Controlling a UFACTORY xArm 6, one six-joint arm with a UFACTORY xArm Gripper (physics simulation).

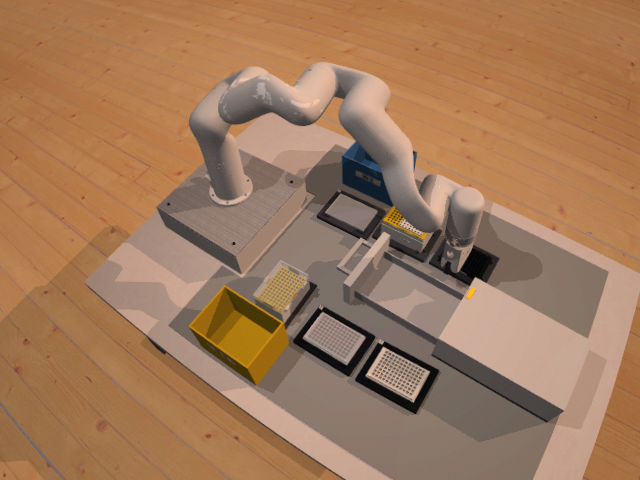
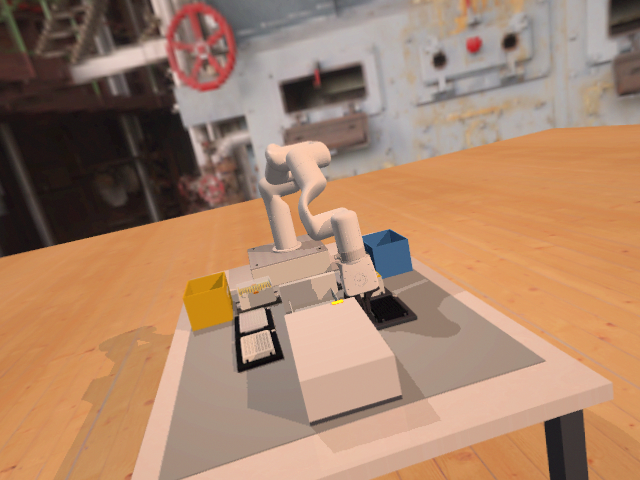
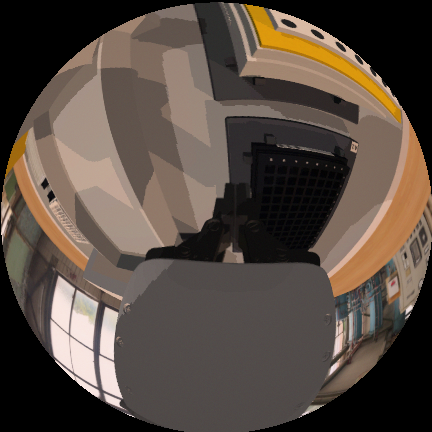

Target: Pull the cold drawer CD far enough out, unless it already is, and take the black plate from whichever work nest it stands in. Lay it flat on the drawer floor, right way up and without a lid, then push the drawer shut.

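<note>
The black plate lies flat in its dark nest, wells up; no lid shows on it. The nest stands beside the drawer, on the blue bin's side. The cold drawer is pulled well out of its white cabinet, and its visible floor is bare. My gripper is shut and empty. It points down low at the drawer-side edge of the plate. Its exact height, and whether it touches plate or nest, I cannot tell.
A yellow-rimmed tip rack stands in the neighbouring nest. Beyond it are a lidlike plate and a blue bin. Across the drawer stand two white plates, a clear-walled box and a yellow bin.
</note>
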